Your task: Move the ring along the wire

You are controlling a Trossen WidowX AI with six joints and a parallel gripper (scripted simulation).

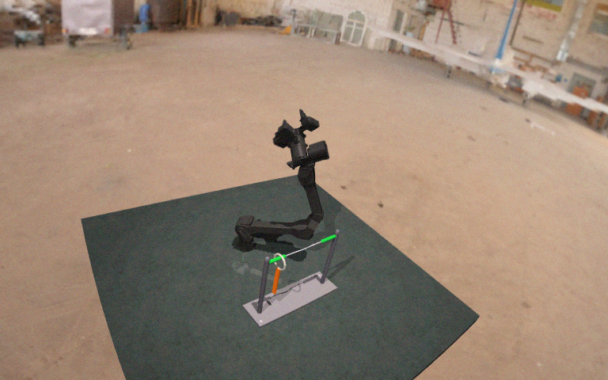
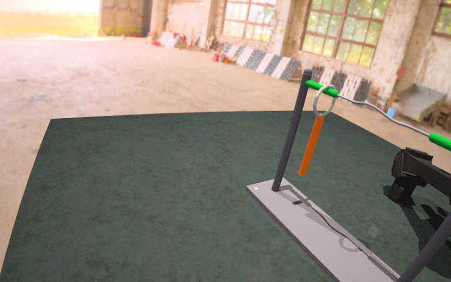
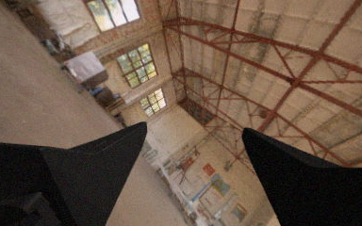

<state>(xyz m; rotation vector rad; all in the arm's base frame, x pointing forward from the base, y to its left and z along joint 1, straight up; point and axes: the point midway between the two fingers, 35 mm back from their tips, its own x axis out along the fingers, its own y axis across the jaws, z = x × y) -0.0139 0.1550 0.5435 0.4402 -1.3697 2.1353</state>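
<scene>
The ring with orange handle lies 380 mm ahead of my gripper tip, 370 mm below it and 250 mm to the right of it.
</scene>
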